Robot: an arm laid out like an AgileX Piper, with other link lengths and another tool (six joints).
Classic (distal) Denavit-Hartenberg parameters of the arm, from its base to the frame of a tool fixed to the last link. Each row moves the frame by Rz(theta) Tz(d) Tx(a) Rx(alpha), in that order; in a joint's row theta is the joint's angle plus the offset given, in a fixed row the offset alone. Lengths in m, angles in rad.
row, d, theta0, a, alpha
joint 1, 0.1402, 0.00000, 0.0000, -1.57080
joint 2, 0.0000, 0.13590, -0.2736, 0.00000
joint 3, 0.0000, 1.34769, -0.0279, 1.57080
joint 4, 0.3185, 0.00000, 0.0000, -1.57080
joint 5, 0.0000, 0.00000, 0.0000, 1.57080
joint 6, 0.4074, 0.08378, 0.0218, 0.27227
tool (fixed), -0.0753, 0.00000, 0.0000, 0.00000
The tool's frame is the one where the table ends.
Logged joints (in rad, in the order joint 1, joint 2, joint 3, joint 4, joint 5, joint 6), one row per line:
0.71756 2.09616 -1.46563 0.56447 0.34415 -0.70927
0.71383 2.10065 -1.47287 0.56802 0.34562 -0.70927
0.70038 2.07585 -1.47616 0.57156 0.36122 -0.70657
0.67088 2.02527 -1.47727 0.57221 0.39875 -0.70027
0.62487 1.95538 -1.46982 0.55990 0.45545 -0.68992
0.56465 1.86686 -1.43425 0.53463 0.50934 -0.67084
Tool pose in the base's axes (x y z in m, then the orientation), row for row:
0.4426 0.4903 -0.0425 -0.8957 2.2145 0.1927
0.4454 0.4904 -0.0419 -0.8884 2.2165 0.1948
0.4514 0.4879 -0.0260 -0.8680 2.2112 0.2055
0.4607 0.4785 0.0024 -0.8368 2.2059 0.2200
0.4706 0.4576 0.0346 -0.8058 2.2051 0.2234
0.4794 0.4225 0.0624 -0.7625 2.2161 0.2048
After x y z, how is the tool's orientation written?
As a rotation vector, in radians.
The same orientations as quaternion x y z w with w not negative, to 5 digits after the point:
-0.34811 0.86066 0.07489 0.36397
-0.34533 0.86157 0.07572 0.36429
-0.33826 0.86170 0.08008 0.36965
-0.32716 0.86244 0.08601 0.37652
-0.31581 0.86423 0.08756 0.38170
-0.29922 0.86964 0.08037 0.38437

